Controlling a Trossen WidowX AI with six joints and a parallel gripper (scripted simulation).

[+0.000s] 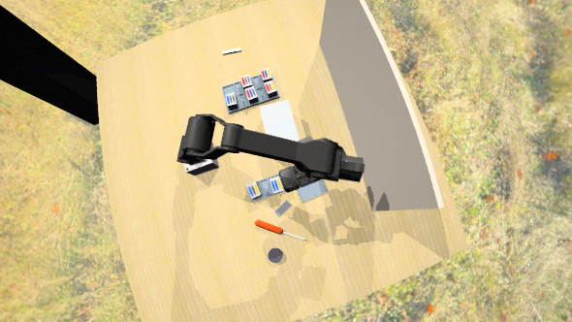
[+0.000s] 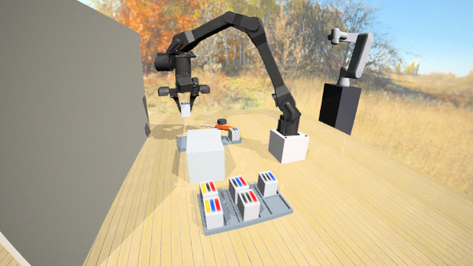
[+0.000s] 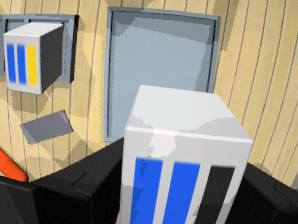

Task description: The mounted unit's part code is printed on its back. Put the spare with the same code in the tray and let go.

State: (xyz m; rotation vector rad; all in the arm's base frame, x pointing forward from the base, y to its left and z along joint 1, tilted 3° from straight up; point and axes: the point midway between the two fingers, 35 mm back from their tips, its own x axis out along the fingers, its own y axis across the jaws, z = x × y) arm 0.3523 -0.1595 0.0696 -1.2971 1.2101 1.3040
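The grey-blue tray is 10 mm behind my gripper tip and 130 mm below it. Also, from my gripper tip: curved beige panel 190 mm ahead, 190 mm to the left, 90 mm above; white spare 20 mm above; pale grey box 60 mm behind, 190 mm to the left, 80 mm below.
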